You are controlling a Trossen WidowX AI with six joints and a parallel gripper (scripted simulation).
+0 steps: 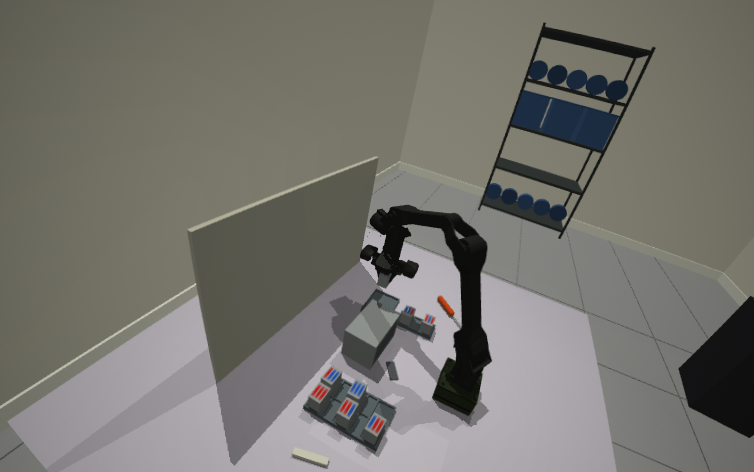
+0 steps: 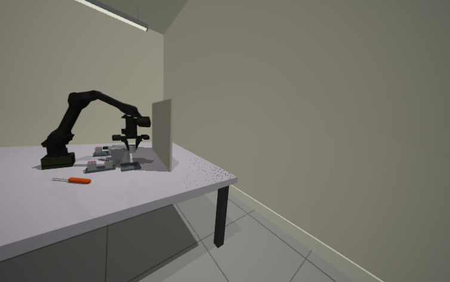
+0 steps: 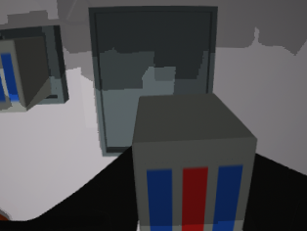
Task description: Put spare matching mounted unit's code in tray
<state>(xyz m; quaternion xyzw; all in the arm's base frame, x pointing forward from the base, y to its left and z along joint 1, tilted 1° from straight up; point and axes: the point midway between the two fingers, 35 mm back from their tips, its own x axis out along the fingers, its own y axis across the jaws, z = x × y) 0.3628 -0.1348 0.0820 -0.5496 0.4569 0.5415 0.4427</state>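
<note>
Now: the tray 10 mm behind my gripper tip and 100 mm below it. The rest, counted from my gripper tip: grey spare 20 mm above; then grey mounted unit 80 mm behind, 180 mm to the left, 60 mm below; then holder 150 mm behind, 100 mm below.
</note>
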